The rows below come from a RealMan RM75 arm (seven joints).
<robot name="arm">
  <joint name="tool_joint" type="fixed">
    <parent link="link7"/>
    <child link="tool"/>
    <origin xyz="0 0 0"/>
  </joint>
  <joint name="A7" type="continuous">
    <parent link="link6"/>
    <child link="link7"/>
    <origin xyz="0 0 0.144"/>
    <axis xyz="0 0 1"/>
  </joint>
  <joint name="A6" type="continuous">
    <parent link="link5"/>
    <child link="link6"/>
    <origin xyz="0 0 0"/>
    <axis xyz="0 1 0"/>
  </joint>
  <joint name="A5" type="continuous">
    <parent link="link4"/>
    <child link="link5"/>
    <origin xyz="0 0 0.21"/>
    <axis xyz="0 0 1"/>
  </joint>
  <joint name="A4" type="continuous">
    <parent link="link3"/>
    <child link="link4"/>
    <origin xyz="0 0 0"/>
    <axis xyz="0 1 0"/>
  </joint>
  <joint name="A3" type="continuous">
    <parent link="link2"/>
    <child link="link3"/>
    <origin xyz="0 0 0.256"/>
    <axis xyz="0 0 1"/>
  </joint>
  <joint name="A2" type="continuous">
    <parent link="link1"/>
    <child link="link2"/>
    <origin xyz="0 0 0"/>
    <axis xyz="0 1 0"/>
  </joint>
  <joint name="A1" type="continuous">
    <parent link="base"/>
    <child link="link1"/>
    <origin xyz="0 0 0.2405"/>
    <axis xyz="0 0 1"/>
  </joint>
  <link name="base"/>
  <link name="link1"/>
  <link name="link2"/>
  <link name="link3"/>
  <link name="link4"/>
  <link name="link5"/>
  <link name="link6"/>
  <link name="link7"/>
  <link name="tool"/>
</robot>
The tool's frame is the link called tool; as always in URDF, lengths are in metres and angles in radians. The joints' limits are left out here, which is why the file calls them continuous.
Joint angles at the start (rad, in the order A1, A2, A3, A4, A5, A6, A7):
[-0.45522, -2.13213, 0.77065, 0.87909, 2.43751, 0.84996, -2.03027]
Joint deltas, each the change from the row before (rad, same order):
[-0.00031, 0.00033, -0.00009, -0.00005, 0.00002, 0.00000, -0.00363]
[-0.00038, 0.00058, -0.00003, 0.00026, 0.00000, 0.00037, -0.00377]
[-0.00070, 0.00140, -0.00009, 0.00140, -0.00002, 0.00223, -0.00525]
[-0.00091, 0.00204, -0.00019, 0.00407, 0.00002, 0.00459, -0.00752]
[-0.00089, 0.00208, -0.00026, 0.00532, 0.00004, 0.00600, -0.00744]
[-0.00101, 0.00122, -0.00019, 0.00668, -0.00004, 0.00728, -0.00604]
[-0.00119, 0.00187, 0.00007, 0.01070, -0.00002, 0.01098, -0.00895]
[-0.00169, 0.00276, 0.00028, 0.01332, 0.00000, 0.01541, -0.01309]
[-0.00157, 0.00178, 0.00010, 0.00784, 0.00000, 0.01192, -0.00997]
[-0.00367, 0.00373, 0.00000, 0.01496, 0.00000, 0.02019, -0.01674]
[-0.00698, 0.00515, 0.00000, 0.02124, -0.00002, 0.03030, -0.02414]
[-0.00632, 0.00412, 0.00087, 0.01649, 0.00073, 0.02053, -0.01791]
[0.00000, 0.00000, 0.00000, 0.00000, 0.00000, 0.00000, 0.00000]
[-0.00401, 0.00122, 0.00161, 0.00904, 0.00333, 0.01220, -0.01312]
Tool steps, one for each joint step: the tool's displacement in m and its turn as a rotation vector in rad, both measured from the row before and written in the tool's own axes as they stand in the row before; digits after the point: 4 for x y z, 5 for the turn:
[0.0002, -0.0001, 0.0000, 0.00019, 0.00020, -0.00337]
[0.0003, -0.0002, -0.0001, 0.00017, 0.00033, -0.00316]
[0.0008, -0.0004, -0.0004, -0.00031, 0.00062, -0.00357]
[0.0015, -0.0006, -0.0008, -0.00058, 0.00168, -0.00417]
[0.0018, -0.0006, -0.0010, -0.00116, 0.00191, -0.00351]
[0.0020, -0.0001, -0.0010, -0.00252, 0.00229, -0.00172]
[0.0030, -0.0002, -0.0016, -0.00347, 0.00348, -0.00195]
[0.0038, -0.0001, -0.0020, -0.00561, 0.00344, -0.00378]
[0.0023, 0.0003, -0.0012, -0.00585, 0.00090, -0.00404]
[0.0048, 0.0004, -0.0023, -0.00882, 0.00325, -0.00488]
[0.0074, 0.0013, -0.0031, -0.01471, 0.00424, -0.00595]
[0.0063, 0.0010, -0.0023, -0.00909, 0.00413, -0.00178]
[0.0000, 0.0000, 0.0000, 0.00000, 0.00000, 0.00000]
[0.0031, 0.0013, -0.0009, -0.00595, -0.00071, -0.00178]

